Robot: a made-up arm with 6 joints. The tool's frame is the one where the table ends. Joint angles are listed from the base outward.
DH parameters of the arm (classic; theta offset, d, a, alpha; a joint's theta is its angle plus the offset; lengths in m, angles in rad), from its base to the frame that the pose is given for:
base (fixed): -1.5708 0.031 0 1.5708
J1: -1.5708 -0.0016 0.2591 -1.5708
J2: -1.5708 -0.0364 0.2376 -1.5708
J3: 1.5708 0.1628 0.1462 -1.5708
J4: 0 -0.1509 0.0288 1.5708
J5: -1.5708 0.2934 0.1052 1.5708
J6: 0 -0.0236 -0.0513 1.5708
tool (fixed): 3.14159 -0.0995 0 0
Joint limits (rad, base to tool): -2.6..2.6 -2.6..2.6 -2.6..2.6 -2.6..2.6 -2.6..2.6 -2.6..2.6
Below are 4 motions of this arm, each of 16 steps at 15 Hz.
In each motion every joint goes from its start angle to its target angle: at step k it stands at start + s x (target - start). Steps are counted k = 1, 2, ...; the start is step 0. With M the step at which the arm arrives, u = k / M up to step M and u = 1 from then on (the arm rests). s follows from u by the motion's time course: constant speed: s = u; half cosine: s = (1 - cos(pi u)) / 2; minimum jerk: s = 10 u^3 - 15 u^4 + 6 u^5.
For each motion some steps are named. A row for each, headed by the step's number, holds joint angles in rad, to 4 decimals.
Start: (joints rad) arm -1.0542 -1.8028 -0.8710 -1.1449 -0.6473 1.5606
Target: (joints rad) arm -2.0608 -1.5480 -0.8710 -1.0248 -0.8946 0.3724
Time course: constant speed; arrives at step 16
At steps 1, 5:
1: -1.1171 -1.7869 -0.8710 -1.1374 -0.6628 1.4863
5: -1.3688 -1.7232 -0.8710 -1.1074 -0.7246 1.1893

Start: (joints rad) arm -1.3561 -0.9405 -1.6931 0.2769 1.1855 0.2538
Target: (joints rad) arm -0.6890 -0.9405 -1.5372 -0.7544 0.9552 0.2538
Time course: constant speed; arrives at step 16
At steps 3, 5, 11, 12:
3: -1.2310 -0.9405 -1.6639 0.0835 1.1423 0.2538
5: -1.1476 -0.9405 -1.6444 -0.0454 1.1135 0.2538
11: -0.8975 -0.9405 -1.5859 -0.4321 1.0272 0.2538
12: -0.8558 -0.9405 -1.5762 -0.4966 1.0128 0.2538

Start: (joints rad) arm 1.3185 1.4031 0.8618 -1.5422 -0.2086 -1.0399
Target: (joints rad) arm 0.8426 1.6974 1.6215 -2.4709 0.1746 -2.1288
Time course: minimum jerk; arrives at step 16
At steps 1, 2, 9, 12, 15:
1: 1.3174 1.4038 0.8635 -1.5443 -0.2077 -1.0423
2: 1.3109 1.4078 0.8740 -1.5571 -0.2024 -1.0574
9: 1.0254 1.5844 1.3298 -2.1143 0.0274 -1.7106
12: 0.8919 1.6669 1.5429 -2.3748 0.1349 -2.0161
15: 0.8437 1.6967 1.6198 -2.4688 0.1737 -2.1264

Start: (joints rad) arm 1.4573 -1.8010 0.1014 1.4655 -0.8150 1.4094
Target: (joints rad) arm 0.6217 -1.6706 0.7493 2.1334 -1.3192 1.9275
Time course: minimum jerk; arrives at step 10
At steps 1, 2, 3, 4, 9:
1: 1.4501 -1.7999 0.1069 1.4712 -0.8193 1.4138
2: 1.4089 -1.7934 0.1389 1.5042 -0.8442 1.4394
3: 1.3210 -1.7797 0.2071 1.5744 -0.8972 1.4939
4: 1.1920 -1.7596 0.3071 1.6775 -0.9751 1.5739
9: 0.6289 -1.6717 0.7438 2.1277 -1.3149 1.9231

